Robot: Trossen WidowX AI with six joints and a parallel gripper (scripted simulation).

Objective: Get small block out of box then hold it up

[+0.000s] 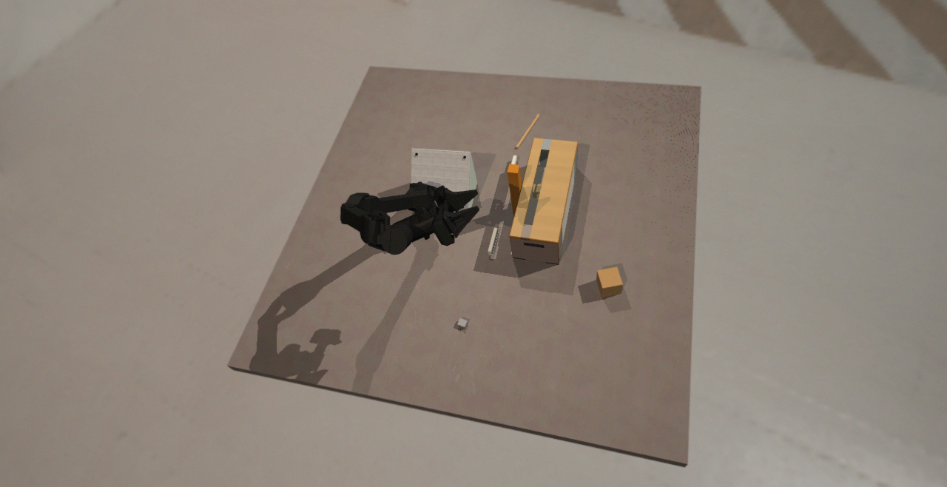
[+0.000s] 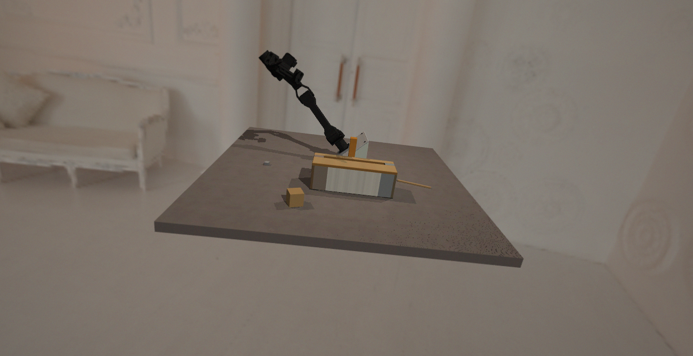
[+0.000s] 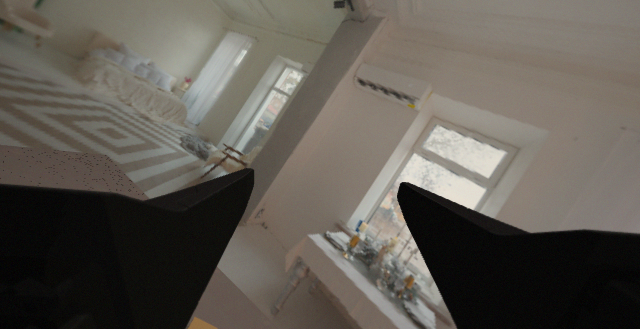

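Now: the wooden box 45 cm below my gripper tip, 34 cm to the left of it and 1 cm ahead of it. Also, from my gripper tip: grey cube: 51 cm below, 10 cm to the right, 8 cm behind; then orange bar: 40 cm below, 32 cm to the left, 4 cm behind; then orange cube: 49 cm below, 30 cm ahead, 12 cm to the left.
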